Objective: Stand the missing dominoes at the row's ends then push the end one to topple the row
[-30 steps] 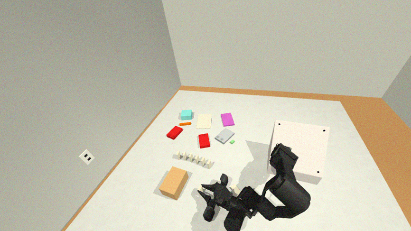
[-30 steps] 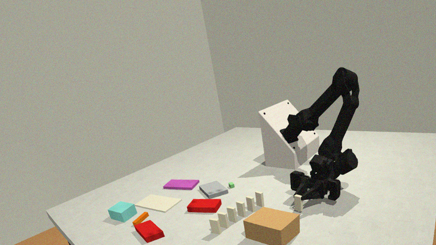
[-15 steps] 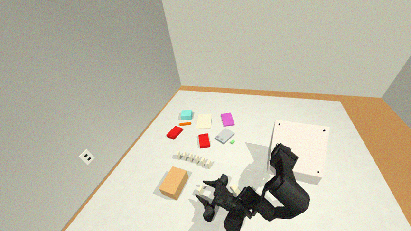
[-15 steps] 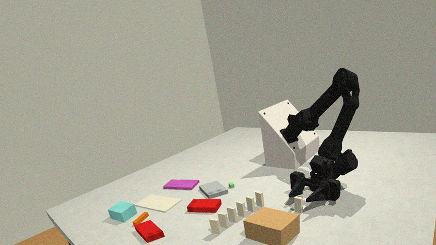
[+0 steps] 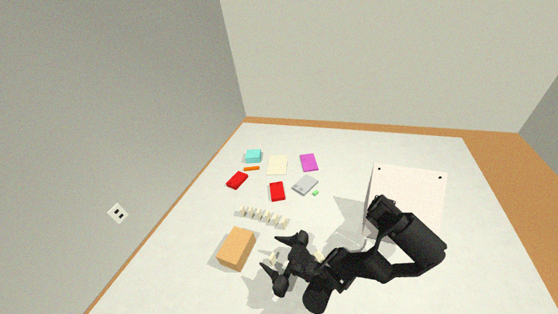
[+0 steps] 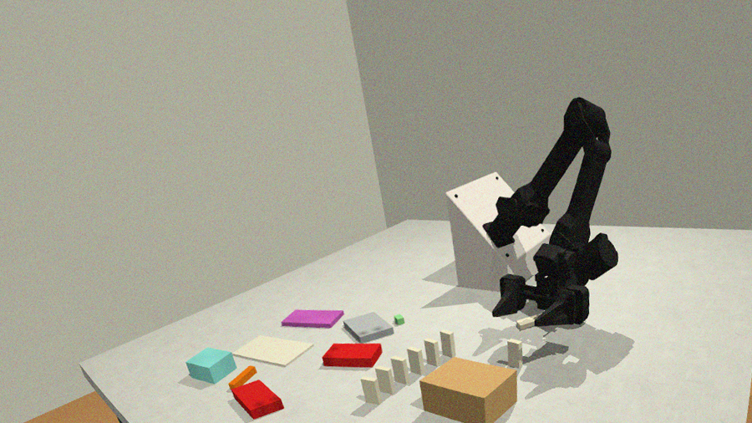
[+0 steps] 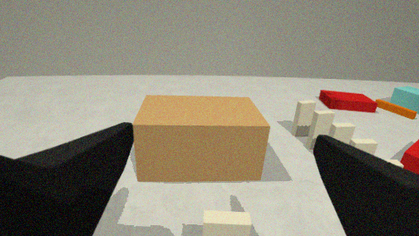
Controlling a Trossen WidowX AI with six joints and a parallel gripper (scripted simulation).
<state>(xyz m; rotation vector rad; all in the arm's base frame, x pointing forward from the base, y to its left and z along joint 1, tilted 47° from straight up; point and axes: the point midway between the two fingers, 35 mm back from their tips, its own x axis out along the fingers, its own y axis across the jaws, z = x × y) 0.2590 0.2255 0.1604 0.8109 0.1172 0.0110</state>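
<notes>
Now: gripper tip 13 cm short of the tan box, 6 cm above it and 1 cm to the right of it. Round my gripper tip: orange bar (38 cm to the right, 32 cm ahead, 9 cm below); grey slab (37 cm to the right, 9 cm below, 2 cm ahead); small green cube (34 cm to the right, 9 cm below, 4 cm behind).
</notes>
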